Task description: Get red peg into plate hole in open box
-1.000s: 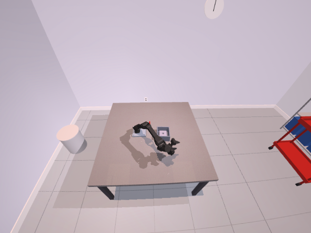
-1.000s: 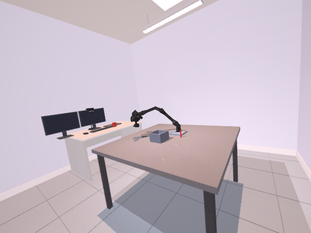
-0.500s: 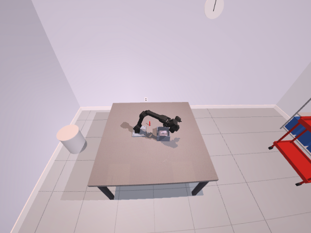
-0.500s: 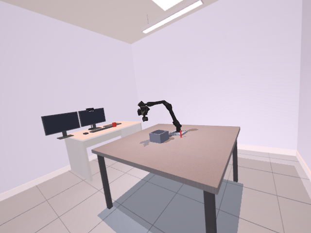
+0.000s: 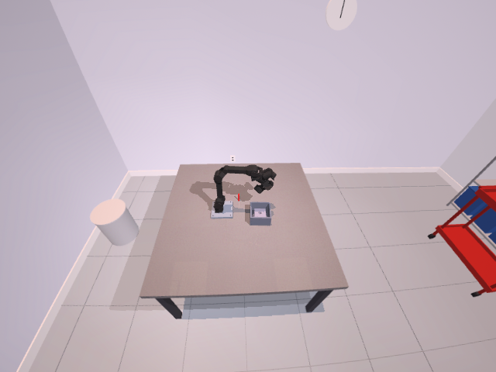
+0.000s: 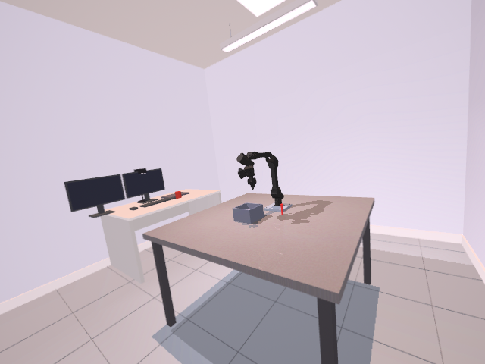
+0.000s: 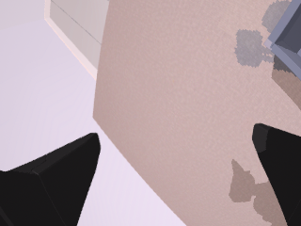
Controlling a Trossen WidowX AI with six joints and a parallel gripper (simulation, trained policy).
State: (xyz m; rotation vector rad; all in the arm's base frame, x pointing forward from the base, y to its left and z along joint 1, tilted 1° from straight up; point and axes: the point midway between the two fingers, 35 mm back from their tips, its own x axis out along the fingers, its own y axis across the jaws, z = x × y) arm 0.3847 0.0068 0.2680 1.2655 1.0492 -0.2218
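Now: the red peg 230 mm behind my gripper tip, 90 mm to the left of it and 220 mm below it. From my gripper tip the other things lie so: grey box (70 mm behind, 110 mm to the right, 240 mm below).
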